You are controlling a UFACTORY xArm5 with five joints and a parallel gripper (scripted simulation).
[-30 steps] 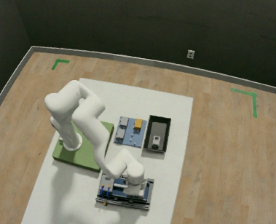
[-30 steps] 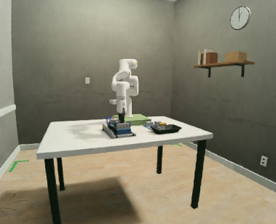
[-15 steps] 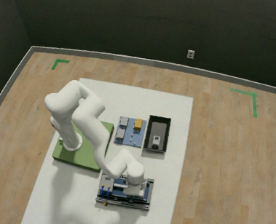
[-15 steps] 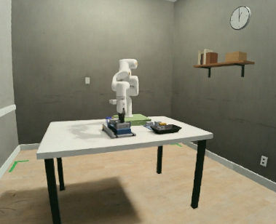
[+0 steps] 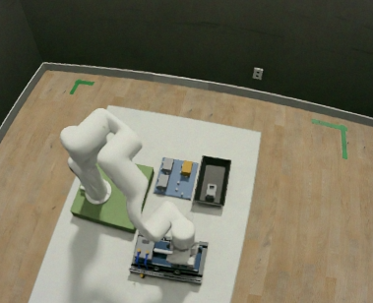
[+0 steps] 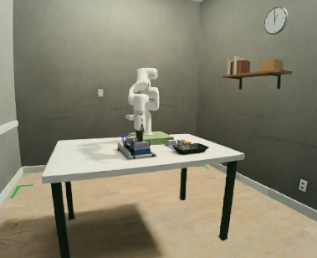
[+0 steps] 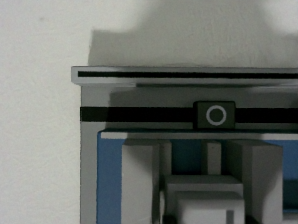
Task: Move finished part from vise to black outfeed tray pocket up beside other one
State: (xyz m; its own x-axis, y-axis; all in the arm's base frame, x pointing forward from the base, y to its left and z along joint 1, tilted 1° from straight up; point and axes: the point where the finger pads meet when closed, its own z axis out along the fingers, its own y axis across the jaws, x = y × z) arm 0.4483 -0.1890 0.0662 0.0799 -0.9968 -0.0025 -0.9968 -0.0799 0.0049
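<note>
Now: the grey pocketed block 33 cm to the left of my hand, 9 cm below it and 4 cm ahead of it. From my hand the other things lie so: blue plate (37 cm to the left, 13 cm behind, 12 cm below); orange block (42 cm to the left, 10 cm below, 10 cm behind).
</note>
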